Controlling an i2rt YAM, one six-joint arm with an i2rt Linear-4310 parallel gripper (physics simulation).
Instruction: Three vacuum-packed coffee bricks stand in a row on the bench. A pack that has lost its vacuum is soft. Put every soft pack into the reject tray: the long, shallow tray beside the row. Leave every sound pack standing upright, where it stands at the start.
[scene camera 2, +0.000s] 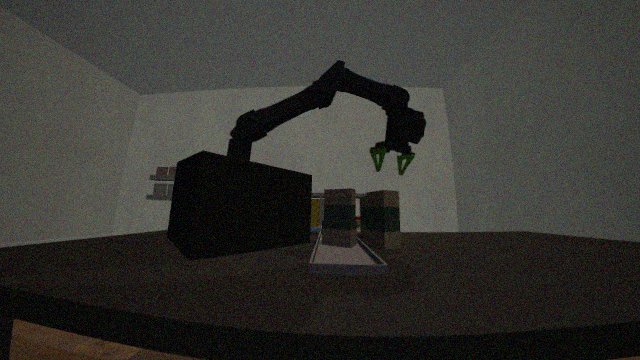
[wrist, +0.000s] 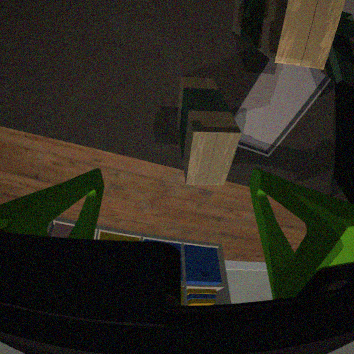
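Where they show: gripper, fingertip midpoint: (scene camera 2: 389, 173) (wrist: 176, 176); arm's base, origin of the base link: (scene camera 2: 237, 167).
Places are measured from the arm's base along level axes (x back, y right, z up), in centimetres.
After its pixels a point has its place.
My gripper (scene camera 2: 390, 172) {x -45.8, y -15.4, z 1.3 cm} (wrist: 176, 176) {x -45.8, y -15.4, z 1.3 cm} is open and empty, raised above the packs. One brown pack with a dark green band (scene camera 2: 340, 217) (wrist: 307, 35) stands upright in the reject tray (scene camera 2: 348, 269) {x -30.4, y 18.8, z -19.5 cm} (wrist: 280, 112) {x -25.7, y -14.2, z -19.9 cm}. Another pack (wrist: 212, 157) {x -39.9, y -18.4, z -6.2 cm} stands upright on the bench beside the tray's far end, the nearest one in the wrist view. A third pack (wrist: 255, 27) {x -41.4, y -5.9, z -11.6 cm} shows partly at the top of the wrist view, behind the pack in the tray. In the scene view, a standing pack (scene camera 2: 381, 220) {x -39.2, y 0.4, z -13.5 cm} right of the tray hides what is behind it.
A large black box (scene camera 2: 240, 205) {x -9.5, y 12.3, z -10.8 cm} carries the arm, left of the tray. The dark bench (scene camera 2: 450, 285) {x -42.8, y 21.7, z -20.2 cm} has an edge toward the wooden floor (wrist: 140, 185). A shelf unit with blue and yellow things (wrist: 183, 270) is beyond the bench. Wall shelves (scene camera 2: 158, 197) are at the left.
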